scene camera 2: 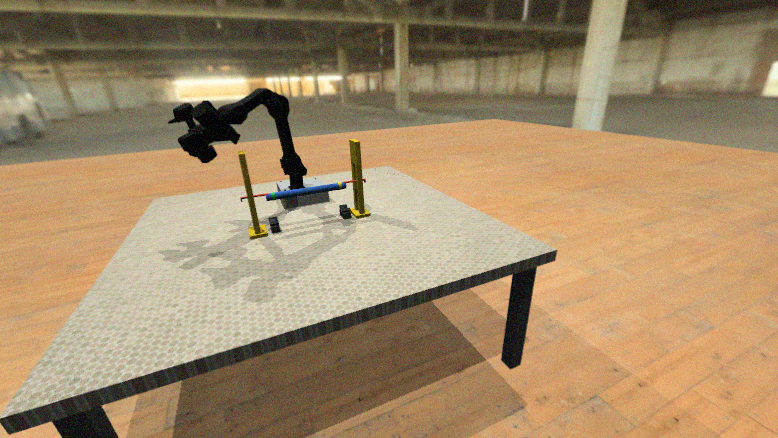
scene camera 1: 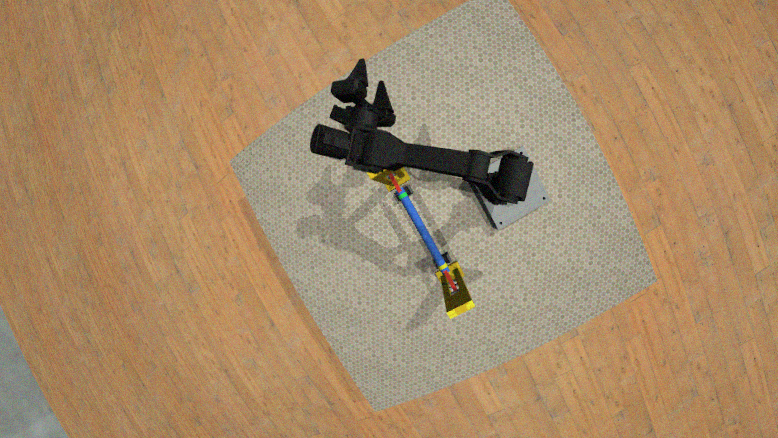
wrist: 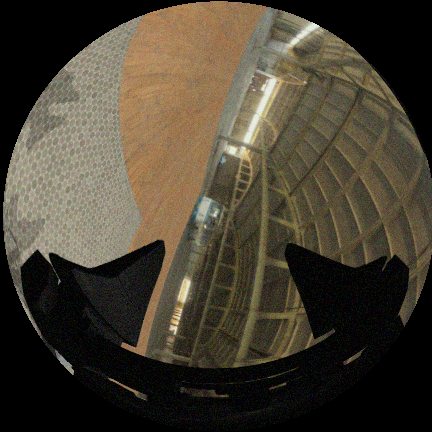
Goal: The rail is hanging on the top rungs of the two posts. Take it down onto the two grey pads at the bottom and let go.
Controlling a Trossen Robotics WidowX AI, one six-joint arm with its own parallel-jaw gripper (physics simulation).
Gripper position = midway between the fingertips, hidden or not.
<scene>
My gripper (scene camera 1: 372, 70) is open, holding nothing. Further things: a yellow post (scene camera 2: 257, 231) and a yellow post (scene camera 1: 459, 301).
My gripper also shows in scene camera 2 (scene camera 2: 176, 135) and in the wrist view (wrist: 227, 249).
</scene>
